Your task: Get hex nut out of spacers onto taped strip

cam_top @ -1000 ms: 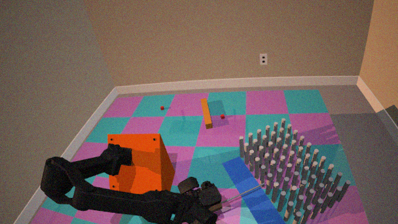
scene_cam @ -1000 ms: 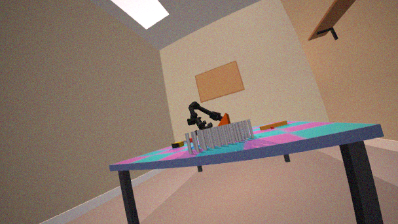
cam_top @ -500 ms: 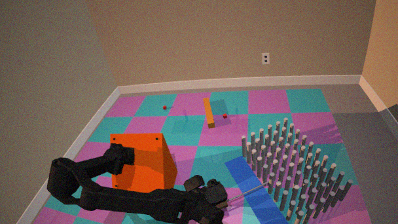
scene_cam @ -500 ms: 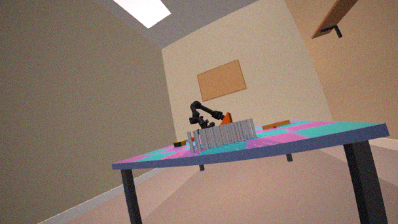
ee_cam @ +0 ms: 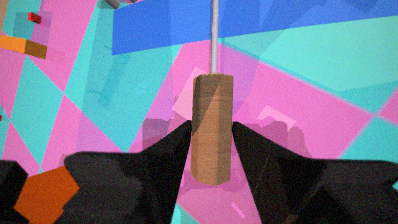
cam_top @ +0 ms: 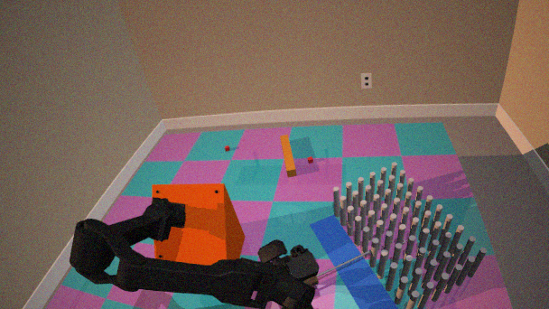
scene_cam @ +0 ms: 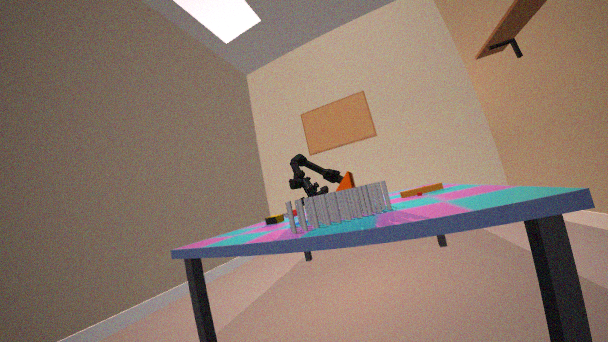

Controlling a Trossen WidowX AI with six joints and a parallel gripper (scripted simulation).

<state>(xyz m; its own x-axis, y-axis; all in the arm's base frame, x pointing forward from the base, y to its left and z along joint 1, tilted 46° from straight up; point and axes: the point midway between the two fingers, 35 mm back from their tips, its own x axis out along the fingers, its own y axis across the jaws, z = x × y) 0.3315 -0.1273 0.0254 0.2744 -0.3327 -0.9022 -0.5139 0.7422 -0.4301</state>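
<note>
My gripper tip is 12 cm short of the blue taped strip, 7 cm to the right of it and 4 cm above it. Also, from my gripper tip: yellow object 30 cm to the right, 3 cm ahead, 2 cm below; orange bar 53 cm to the left, 12 cm behind, 2 cm below; hook tool 9 cm ahead, 5 cm to the left.
</note>
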